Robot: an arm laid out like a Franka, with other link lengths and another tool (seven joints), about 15 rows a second.
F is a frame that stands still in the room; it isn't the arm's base.
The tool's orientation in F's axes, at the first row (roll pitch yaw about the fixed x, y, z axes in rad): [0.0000 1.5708 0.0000]
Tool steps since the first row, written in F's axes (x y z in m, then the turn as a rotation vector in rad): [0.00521 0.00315 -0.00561 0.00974 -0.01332 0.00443]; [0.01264 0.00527 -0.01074 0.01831 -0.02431 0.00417]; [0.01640 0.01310 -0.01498 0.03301 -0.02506 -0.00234]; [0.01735 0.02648 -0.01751 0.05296 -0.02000 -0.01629]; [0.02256 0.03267 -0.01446 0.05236 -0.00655 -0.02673]
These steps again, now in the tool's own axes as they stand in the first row. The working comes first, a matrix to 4 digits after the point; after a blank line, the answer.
The tool's axes in the first row as the columns of a matrix, in F's axes (used below as rounded here):
[0.0000 0.0000 1.0000]
[0.0000 1.0000 0.0000]
[-1.0000 0.0000 0.0000]

[0.00561 0.00315 0.00521 -0.00443 -0.01332 0.00974]; [0.01074 0.00527 0.01264 -0.00417 -0.02431 0.01831]; [0.01498 0.01310 0.01640 0.00234 -0.02506 0.03301]; [0.01751 0.02648 0.01735 0.01629 -0.02000 0.05296]; [0.01446 0.03267 0.02256 0.02673 -0.00655 0.05236]
